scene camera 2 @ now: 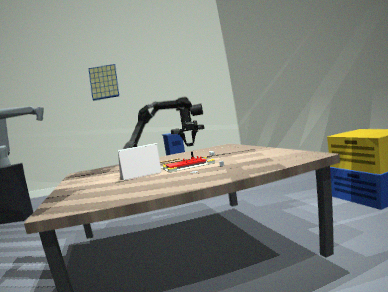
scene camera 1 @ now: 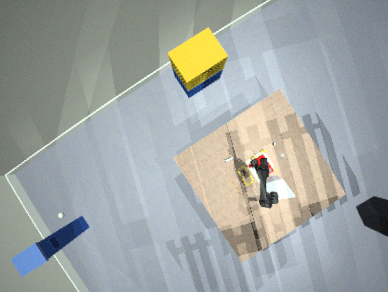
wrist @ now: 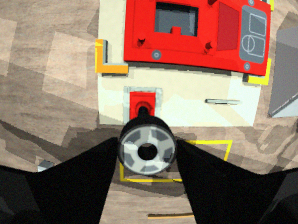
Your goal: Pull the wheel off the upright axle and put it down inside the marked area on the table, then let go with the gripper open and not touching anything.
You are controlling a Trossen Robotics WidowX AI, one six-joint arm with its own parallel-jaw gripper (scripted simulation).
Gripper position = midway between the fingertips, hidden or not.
Observation:
My gripper point(wrist: 147, 144) carries a wheel point(wrist: 145, 161).

